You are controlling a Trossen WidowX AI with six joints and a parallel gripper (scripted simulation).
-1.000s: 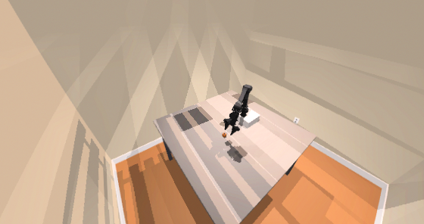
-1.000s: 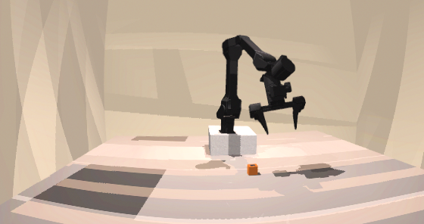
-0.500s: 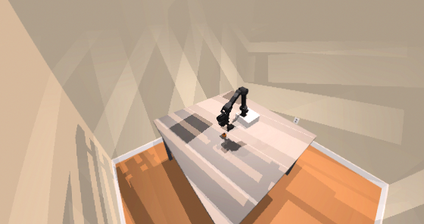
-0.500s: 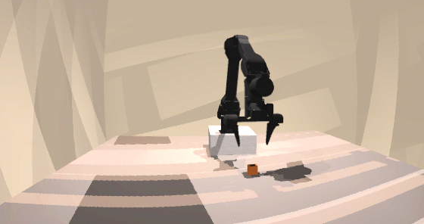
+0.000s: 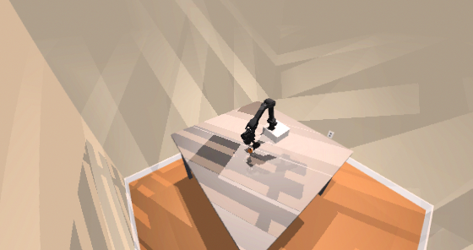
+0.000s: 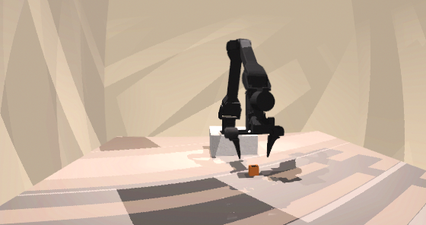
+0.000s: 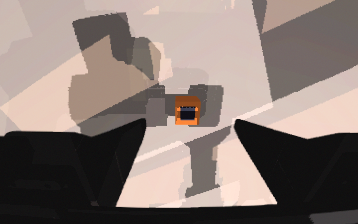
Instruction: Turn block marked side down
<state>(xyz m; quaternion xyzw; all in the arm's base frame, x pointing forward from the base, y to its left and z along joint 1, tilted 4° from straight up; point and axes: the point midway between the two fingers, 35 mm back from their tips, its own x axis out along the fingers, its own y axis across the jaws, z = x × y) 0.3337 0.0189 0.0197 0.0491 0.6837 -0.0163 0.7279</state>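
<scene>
The orange block lies 3 cm below my gripper tip.
</scene>
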